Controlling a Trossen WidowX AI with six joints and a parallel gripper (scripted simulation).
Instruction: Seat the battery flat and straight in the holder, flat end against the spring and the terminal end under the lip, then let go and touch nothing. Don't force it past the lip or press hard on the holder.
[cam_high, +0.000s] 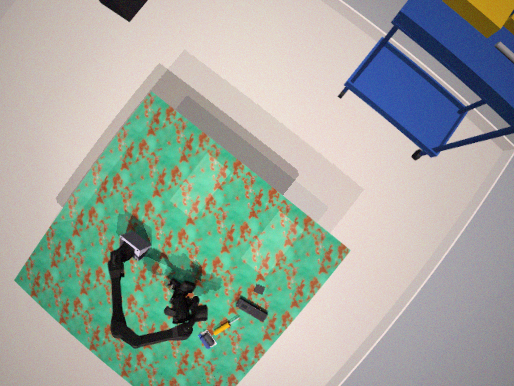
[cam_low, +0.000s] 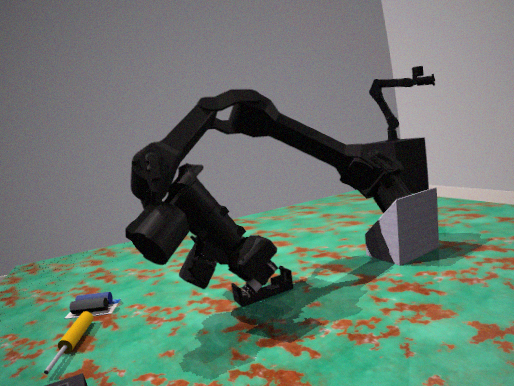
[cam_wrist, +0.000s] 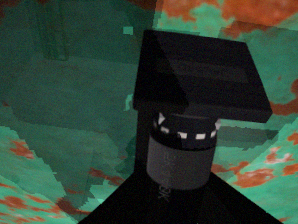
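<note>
Right now the battery is 10 mm above my gripper tip. The rest, counted from my gripper tip: yellow-handled screwdriver 310 mm ahead, 10 mm below; then white card 280 mm ahead, 140 mm to the right, 10 mm below.
</note>
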